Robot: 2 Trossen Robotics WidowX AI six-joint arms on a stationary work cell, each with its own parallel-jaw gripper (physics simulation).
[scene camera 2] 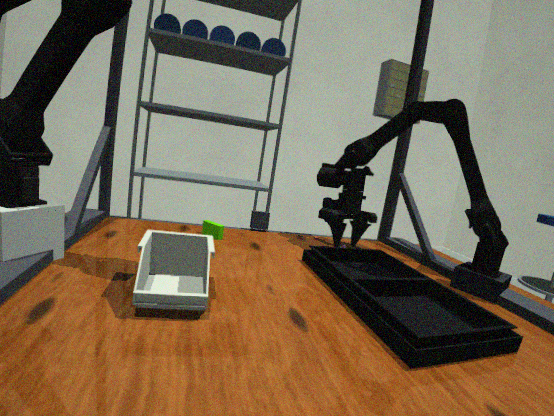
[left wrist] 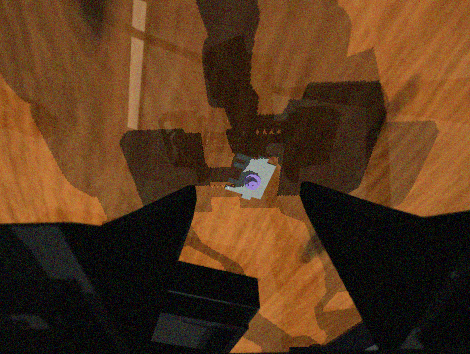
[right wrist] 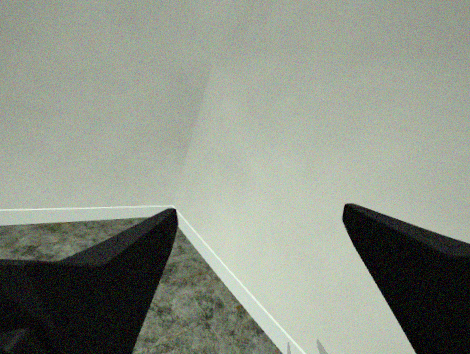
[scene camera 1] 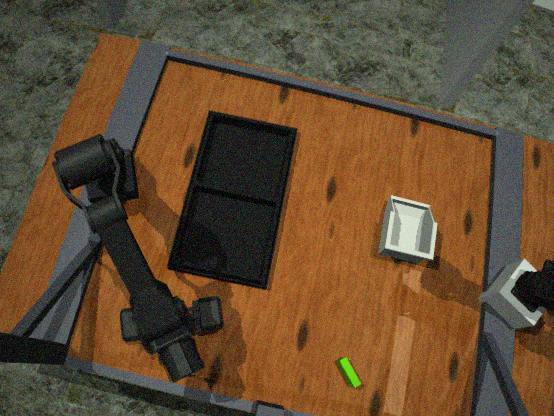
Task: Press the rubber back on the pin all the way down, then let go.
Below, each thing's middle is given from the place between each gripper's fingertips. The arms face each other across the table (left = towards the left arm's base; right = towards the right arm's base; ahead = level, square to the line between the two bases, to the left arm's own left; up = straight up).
Right now the black two-compartment tray (scene camera 1: 229, 222) is 29 cm ahead of my left hand, 3 cm to the right of it and 1 cm above it. The rest, counted from my left hand: white bin (scene camera 2: 173, 273) 41 cm to the right, 32 cm ahead, 3 cm above.
Now: right hand 20 mm past the white bin, 570 mm to the right of it and 380 mm above it. The rest, counted from my right hand: black two-compartment tray (50 mm behind, 950 mm to the left, 400 mm below).
